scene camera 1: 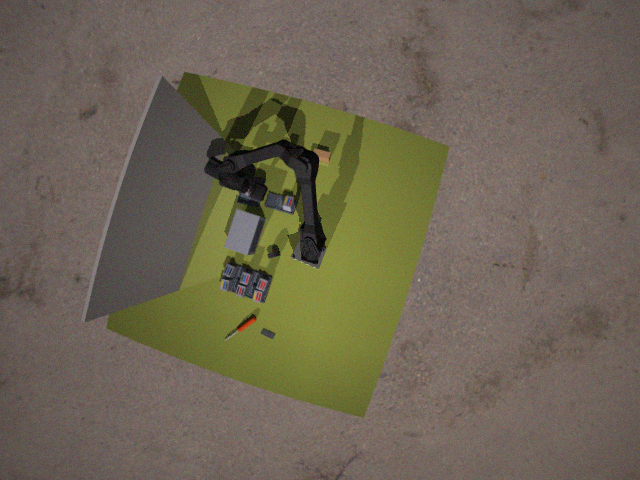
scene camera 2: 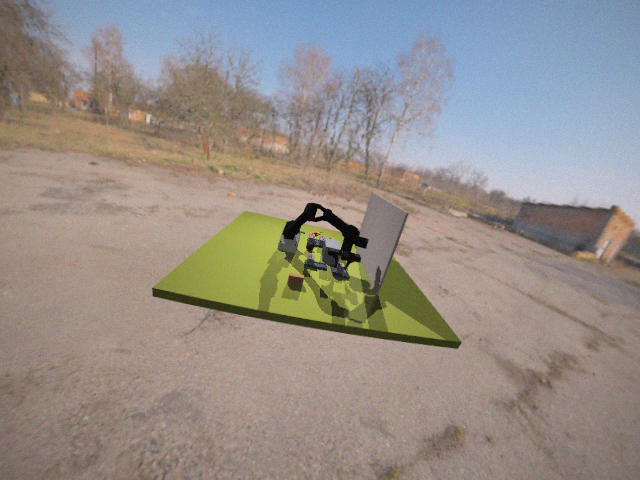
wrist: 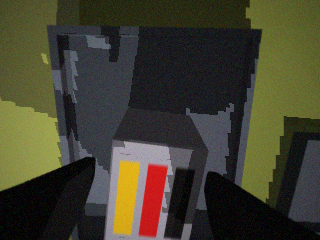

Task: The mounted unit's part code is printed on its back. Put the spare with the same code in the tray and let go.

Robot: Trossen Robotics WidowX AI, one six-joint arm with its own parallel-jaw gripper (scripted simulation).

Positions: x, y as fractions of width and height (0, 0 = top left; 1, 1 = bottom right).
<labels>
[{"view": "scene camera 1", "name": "grey mounted unit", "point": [0.39, 0.48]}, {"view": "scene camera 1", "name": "tall grey wall panel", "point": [0.25, 0.40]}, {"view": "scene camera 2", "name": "tall grey wall panel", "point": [0.60, 0.47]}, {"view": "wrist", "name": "my gripper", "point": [0.47, 0.72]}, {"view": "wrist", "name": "dark grey tray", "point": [0.31, 0.30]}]
</labels>
